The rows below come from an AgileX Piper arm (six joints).
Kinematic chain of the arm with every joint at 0, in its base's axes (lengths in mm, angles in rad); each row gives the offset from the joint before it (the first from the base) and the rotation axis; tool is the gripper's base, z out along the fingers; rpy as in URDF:
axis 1: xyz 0 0 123 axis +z
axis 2: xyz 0 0 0 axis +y
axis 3: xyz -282.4 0 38.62 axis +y
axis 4: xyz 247.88 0 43.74 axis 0.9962 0 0.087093
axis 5: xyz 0 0 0 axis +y
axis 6: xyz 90.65 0 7.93 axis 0.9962 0 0.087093
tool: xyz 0 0 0 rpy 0 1.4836 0
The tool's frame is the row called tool.
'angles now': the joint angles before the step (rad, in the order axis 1, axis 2, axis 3, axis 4, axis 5, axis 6). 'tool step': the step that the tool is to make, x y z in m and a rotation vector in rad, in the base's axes. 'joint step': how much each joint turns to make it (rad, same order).
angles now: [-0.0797 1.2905 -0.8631 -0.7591 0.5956 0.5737]
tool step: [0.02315 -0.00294 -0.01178 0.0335 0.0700 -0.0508]
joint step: [0.0000 0.1140 -0.0744 0.0360 0.0497 0.0097]
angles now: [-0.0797 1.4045 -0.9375 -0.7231 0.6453 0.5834]
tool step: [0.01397 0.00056 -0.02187 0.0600 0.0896 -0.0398]
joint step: [0.0000 0.0939 -0.0310 0.0743 0.0339 -0.0128]
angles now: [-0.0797 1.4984 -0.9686 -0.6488 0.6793 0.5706]
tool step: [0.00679 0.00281 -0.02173 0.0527 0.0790 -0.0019]
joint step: [0.0000 0.0664 -0.0023 0.0749 0.0042 -0.0424]
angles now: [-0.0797 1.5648 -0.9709 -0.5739 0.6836 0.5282]
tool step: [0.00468 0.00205 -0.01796 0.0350 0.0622 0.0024]
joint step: [0.0000 0.0546 -0.0004 0.0495 0.0000 -0.0321]
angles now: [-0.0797 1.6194 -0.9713 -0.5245 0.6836 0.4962]
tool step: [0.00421 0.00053 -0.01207 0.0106 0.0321 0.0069]
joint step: [0.0000 0.0399 -0.0017 0.0105 -0.0097 -0.0098]
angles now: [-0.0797 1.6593 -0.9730 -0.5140 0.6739 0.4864]
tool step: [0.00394 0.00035 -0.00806 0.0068 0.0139 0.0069]
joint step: [0.0000 0.0291 -0.0039 0.0038 -0.0138 -0.0040]
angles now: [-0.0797 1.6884 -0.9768 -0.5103 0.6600 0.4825]
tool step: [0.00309 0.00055 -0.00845 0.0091 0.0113 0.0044]
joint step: [0.0000 0.0272 0.0000 0.0039 -0.0174 0.0001]
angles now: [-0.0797 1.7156 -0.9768 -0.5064 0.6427 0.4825]
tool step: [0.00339 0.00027 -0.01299 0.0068 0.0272 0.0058]
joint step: [0.0000 0.0411 -0.0001 0.0000 -0.0153 0.0000]
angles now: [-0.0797 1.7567 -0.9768 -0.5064 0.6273 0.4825]
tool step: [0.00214 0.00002 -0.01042 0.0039 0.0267 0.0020]
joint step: [0.0000 0.0334 -0.0016 0.0000 -0.0056 0.0001]
